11 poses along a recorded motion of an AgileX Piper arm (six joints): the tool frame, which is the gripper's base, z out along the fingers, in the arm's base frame.
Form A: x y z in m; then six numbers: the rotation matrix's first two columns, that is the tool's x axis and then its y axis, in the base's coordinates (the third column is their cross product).
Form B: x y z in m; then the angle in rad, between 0 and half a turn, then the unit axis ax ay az. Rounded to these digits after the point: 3 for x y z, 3 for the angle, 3 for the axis.
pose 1, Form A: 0.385 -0.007 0.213 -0.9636 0.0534 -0.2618 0.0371 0.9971 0.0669
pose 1, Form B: 0.385 -0.007 0.213 2.875 0.023 0.999 0.031
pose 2, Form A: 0.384 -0.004 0.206 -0.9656 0.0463 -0.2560 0.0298 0.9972 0.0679
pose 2, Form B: 0.384 -0.004 0.206 2.881 0.019 0.999 0.032
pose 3, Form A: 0.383 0.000 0.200 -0.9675 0.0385 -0.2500 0.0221 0.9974 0.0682
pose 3, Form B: 0.383 0.000 0.200 2.888 0.015 0.999 0.033
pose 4, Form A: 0.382 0.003 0.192 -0.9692 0.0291 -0.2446 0.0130 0.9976 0.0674
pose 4, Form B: 0.382 0.003 0.192 2.894 0.011 0.999 0.033
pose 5, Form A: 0.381 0.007 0.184 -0.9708 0.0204 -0.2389 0.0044 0.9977 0.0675
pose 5, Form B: 0.381 0.007 0.184 2.900 0.006 0.999 0.033
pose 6, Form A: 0.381 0.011 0.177 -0.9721 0.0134 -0.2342 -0.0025 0.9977 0.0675
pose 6, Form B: 0.381 0.011 0.177 2.905 0.003 0.999 0.034
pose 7, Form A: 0.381 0.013 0.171 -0.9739 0.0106 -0.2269 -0.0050 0.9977 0.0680
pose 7, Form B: 0.381 0.013 0.171 2.912 0.001 0.999 0.034
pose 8, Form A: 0.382 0.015 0.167 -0.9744 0.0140 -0.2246 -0.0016 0.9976 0.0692
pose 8, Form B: 0.382 0.015 0.167 2.915 0.003 0.999 0.035
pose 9, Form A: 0.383 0.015 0.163 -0.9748 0.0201 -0.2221 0.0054 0.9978 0.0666
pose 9, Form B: 0.383 0.015 0.163 2.917 0.006 0.999 0.033
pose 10, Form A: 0.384 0.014 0.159 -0.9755 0.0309 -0.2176 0.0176 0.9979 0.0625
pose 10, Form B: 0.384 0.014 0.159 2.921 0.012 0.999 0.030
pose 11, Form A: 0.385 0.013 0.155 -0.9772 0.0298 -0.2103 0.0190 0.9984 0.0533
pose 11, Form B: 0.385 0.013 0.155 2.929 0.012 1.000 0.026
